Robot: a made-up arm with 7 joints. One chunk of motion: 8 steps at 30 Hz.
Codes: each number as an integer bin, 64 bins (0 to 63) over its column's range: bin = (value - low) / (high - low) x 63, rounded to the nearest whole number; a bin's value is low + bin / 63 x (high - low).
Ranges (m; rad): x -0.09..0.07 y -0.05..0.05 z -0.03..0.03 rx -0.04..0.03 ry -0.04..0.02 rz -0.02..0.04
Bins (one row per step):
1: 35 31 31 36 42 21
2: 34 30 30 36 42 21
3: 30 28 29 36 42 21
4: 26 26 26 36 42 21
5: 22 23 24 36 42 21
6: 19 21 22 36 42 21
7: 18 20 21 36 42 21
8: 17 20 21 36 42 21
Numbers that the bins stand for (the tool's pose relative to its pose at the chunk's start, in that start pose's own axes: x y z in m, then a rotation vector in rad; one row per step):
1: -0.0011 -0.0008 -0.0005 0.0000 0.0000 0.0000
2: -0.0037 -0.0024 -0.0014 0.0000 0.0000 0.0000
3: -0.0138 -0.0056 -0.0024 0.0000 0.0000 0.0000
4: -0.0240 -0.0087 -0.0052 0.0000 0.0000 0.0000
5: -0.0341 -0.0135 -0.0071 0.0000 0.0000 0.0000
6: -0.0417 -0.0167 -0.0090 0.0000 0.0000 0.0000
7: -0.0443 -0.0183 -0.0100 0.0000 0.0000 0.0000
8: -0.0468 -0.0183 -0.0100 0.0000 0.0000 0.0000

